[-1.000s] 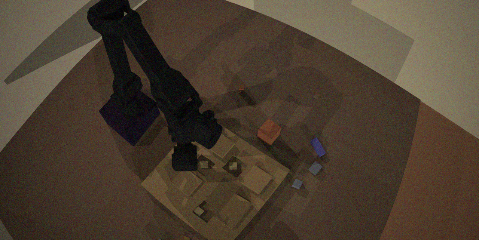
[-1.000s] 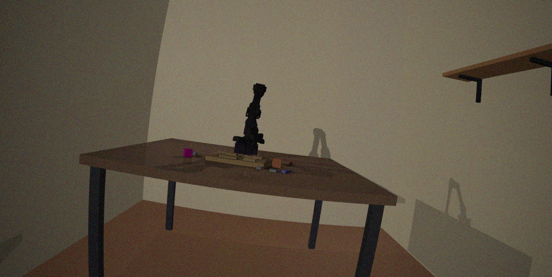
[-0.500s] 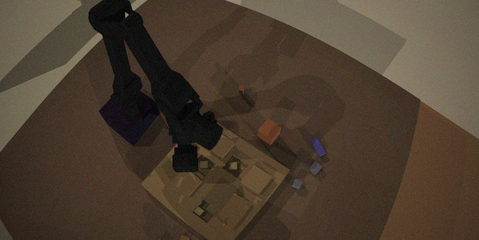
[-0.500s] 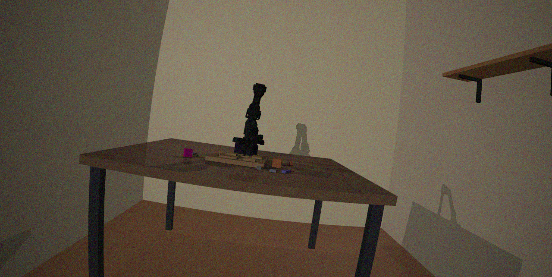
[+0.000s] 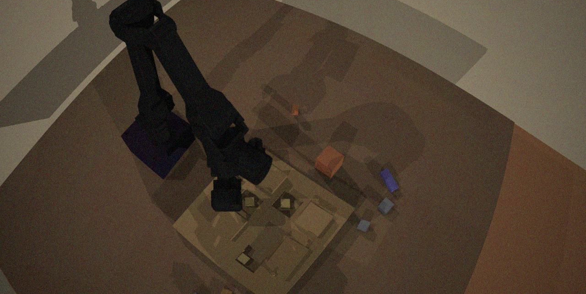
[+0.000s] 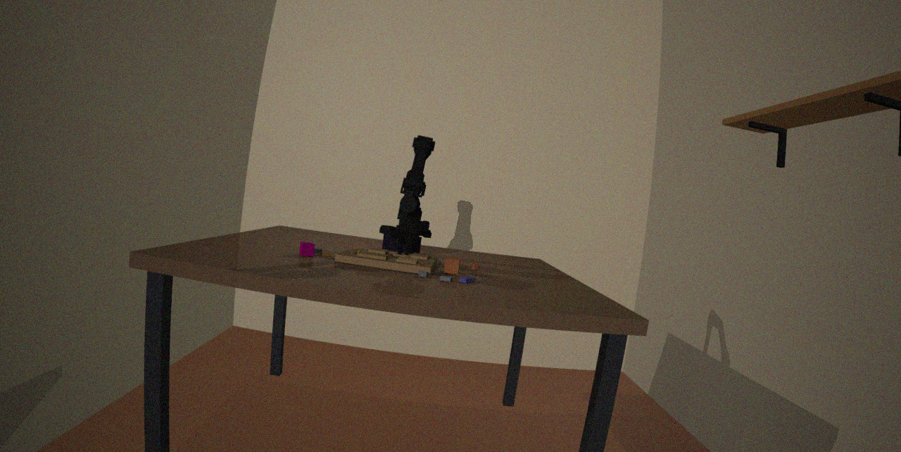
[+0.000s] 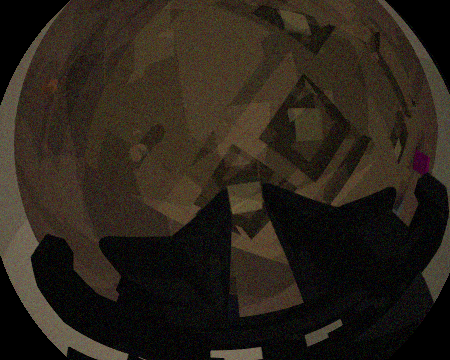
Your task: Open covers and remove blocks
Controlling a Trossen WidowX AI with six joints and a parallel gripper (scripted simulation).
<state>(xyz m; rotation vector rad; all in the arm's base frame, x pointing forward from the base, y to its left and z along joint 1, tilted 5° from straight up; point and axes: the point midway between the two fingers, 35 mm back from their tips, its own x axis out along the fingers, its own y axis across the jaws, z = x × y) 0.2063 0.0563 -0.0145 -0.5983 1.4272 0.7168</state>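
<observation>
Right now the tan puzzle board is 110 mm ahead of my gripper tip. The rest, counted from my gripper tip: small orange block 250 mm to the left, 40 mm behind; then grey block 270 mm to the right, 150 mm ahead, 10 mm below; then orange cube 190 mm to the left, 120 mm ahead, 10 mm above.
</observation>
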